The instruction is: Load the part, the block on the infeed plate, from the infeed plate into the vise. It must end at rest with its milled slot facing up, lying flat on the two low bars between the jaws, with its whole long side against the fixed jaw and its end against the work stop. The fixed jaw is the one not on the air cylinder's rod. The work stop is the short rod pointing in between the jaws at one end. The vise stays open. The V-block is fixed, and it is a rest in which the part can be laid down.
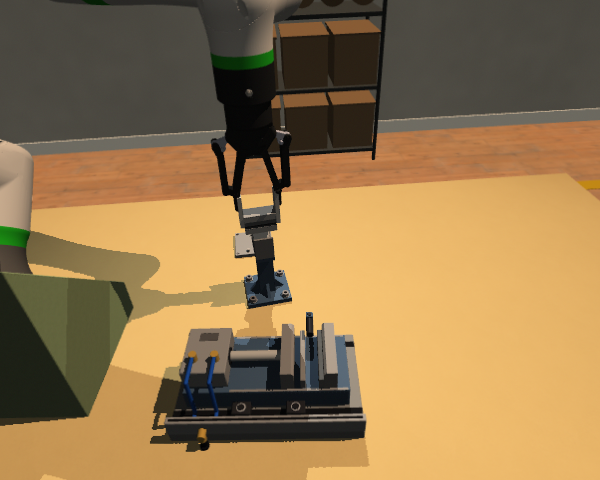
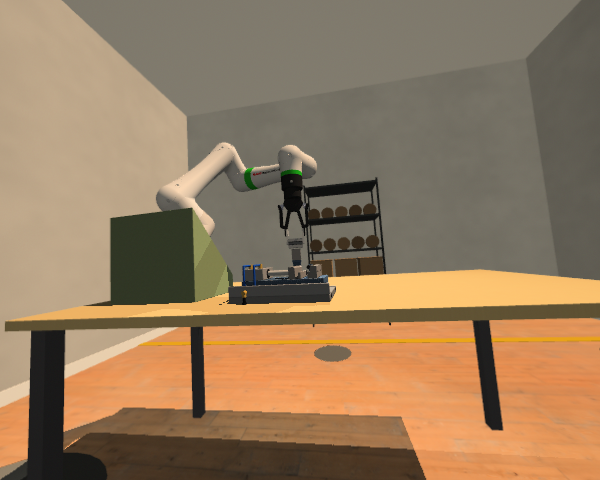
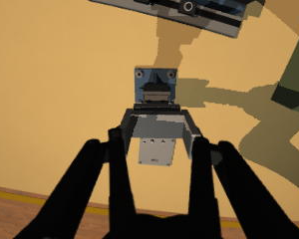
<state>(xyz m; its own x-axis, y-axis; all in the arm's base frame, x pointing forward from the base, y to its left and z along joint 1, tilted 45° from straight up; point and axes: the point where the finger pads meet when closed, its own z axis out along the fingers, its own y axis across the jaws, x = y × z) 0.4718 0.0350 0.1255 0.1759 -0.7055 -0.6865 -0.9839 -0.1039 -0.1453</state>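
Right now my hand is 30 mm above the part and 10 mm to the left of it. The rest, counted from my hand: cylinder rod 230 mm to the right, 130 mm below, 10 mm behind; then V-block post 150 mm below; then work stop 190 mm to the right, 120 mm below, 80 mm ahead.
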